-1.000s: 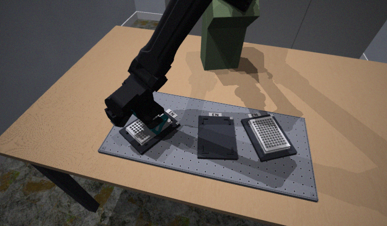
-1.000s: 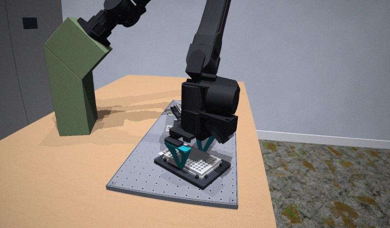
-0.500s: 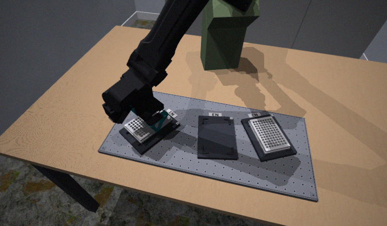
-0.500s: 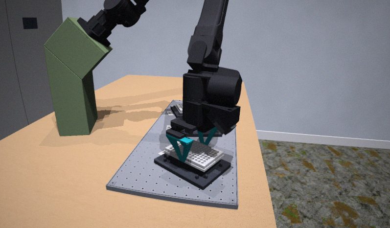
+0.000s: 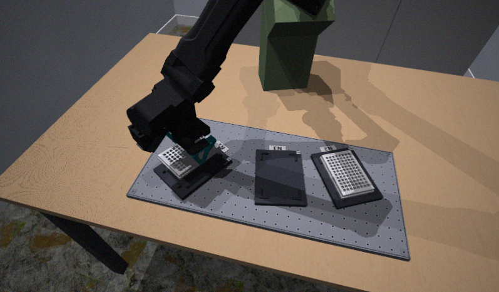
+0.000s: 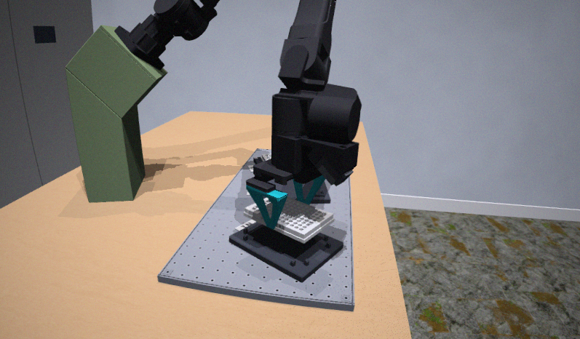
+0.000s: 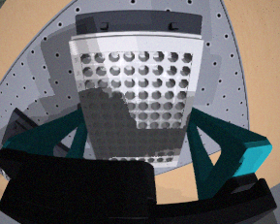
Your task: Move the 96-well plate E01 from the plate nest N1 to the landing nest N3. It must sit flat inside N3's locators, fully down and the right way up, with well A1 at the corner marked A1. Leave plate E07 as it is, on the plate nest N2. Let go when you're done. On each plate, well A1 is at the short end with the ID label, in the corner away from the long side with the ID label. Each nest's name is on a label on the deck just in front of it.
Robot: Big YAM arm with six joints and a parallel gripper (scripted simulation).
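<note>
My hand is 6 cm above the nest N1. From my hand the other things lie so: N1 label: 10 cm behind, 1 cm to the left, 6 cm below; plate E01: right at my hand; landing nest N3: 10 cm behind, 20 cm to the left, 6 cm below.
</note>
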